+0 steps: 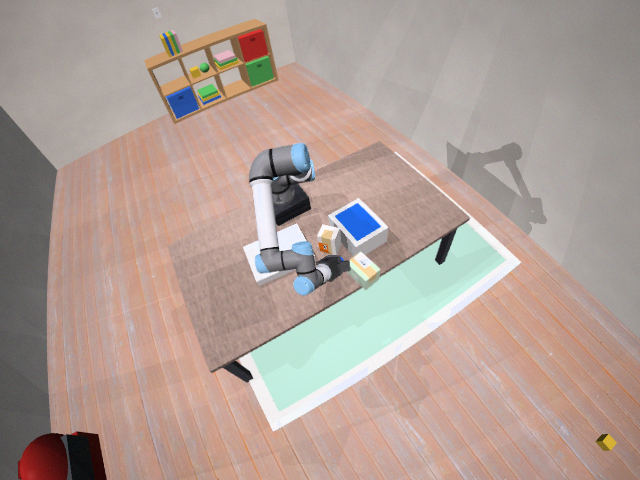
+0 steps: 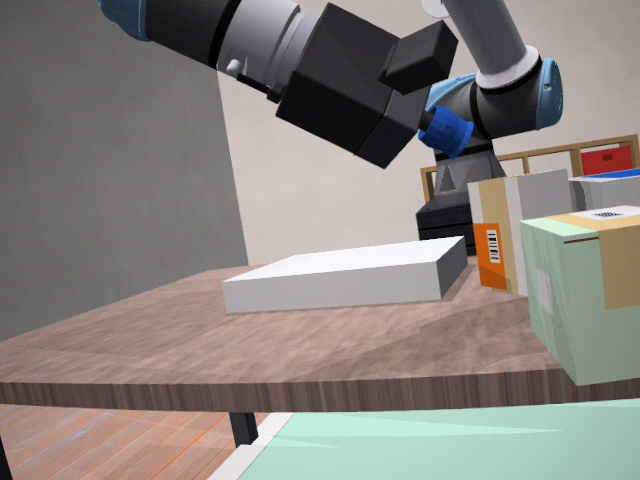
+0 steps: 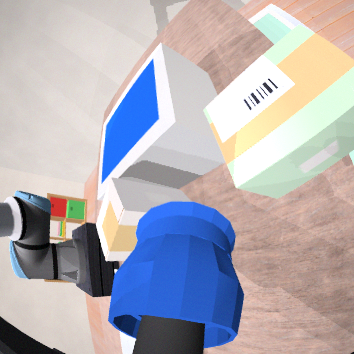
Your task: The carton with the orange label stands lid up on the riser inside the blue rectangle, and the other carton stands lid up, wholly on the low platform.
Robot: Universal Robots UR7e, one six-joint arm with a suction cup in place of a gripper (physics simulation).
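Observation:
The carton with the orange label stands on the table between the low white platform and the white riser. The riser's blue rectangle is bare. The pale green carton stands near the table's front edge, barcode lid up. My suction cup hangs tilted in the air beside the orange-label carton, touching nothing and holding nothing.
The arm's forearm crosses over the low platform; the robot base stands behind it. A pale green mat lies under the table's front side. A bookshelf stands at the far wall. A yellow cube lies on the floor.

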